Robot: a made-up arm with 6 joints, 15 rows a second.
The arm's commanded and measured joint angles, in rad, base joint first. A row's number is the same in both.
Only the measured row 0 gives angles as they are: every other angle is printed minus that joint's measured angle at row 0.
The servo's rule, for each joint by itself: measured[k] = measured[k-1] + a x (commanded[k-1-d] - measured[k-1]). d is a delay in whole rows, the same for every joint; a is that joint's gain. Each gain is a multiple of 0.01, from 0.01 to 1. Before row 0 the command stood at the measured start. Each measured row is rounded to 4 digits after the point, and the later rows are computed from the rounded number. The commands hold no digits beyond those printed.
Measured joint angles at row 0:
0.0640, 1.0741, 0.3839, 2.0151, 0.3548, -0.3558
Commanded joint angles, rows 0 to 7:
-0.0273, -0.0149, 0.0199, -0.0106, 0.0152, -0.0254
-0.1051, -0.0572, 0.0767, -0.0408, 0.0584, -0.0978
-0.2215, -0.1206, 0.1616, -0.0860, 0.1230, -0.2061
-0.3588, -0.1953, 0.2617, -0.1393, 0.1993, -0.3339
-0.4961, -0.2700, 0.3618, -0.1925, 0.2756, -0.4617
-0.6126, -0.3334, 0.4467, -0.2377, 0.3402, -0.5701
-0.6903, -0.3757, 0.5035, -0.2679, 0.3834, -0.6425
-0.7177, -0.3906, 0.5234, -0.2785, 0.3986, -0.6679
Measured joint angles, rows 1 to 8:
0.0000, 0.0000, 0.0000, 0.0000, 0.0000, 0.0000
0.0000, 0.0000, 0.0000, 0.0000, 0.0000, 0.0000
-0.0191, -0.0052, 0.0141, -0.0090, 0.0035, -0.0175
-0.0793, -0.0234, 0.0585, -0.0360, 0.0161, -0.0729
-0.1788, -0.0574, 0.1317, -0.0785, 0.0407, -0.1648
-0.3048, -0.1057, 0.2240, -0.1302, 0.0772, -0.2815
-0.4387, -0.1632, 0.3218, -0.1832, 0.1228, -0.4058
-0.5604, -0.2228, 0.4105, -0.2295, 0.1728, -0.5192
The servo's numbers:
d 2
a 0.70 0.35 0.71 0.85 0.23 0.69

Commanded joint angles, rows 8 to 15:
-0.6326, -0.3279, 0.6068, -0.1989, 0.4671, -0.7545
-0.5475, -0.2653, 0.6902, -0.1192, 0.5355, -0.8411
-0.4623, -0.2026, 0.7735, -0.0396, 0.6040, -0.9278
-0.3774, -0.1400, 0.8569, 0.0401, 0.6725, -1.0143
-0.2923, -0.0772, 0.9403, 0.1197, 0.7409, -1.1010
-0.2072, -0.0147, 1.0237, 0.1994, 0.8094, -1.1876
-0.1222, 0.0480, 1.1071, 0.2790, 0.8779, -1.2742
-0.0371, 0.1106, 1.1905, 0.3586, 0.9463, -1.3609
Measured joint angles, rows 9 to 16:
-0.6513, -0.2763, 0.4765, -0.2621, 0.2212, -0.6043
-0.6978, -0.3163, 0.5098, -0.2760, 0.2620, -0.6482
-0.6522, -0.3204, 0.5787, -0.2105, 0.3092, -0.7215
-0.5789, -0.3011, 0.6579, -0.1329, 0.3612, -0.8040
-0.4973, -0.2666, 0.7400, -0.0536, 0.4170, -0.8894
-0.4134, -0.2223, 0.8230, 0.0260, 0.4758, -0.9756
-0.3286, -0.1715, 0.9063, 0.1056, 0.5368, -1.0621
-0.2436, -0.1166, 0.9897, 0.1853, 0.5995, -1.1487

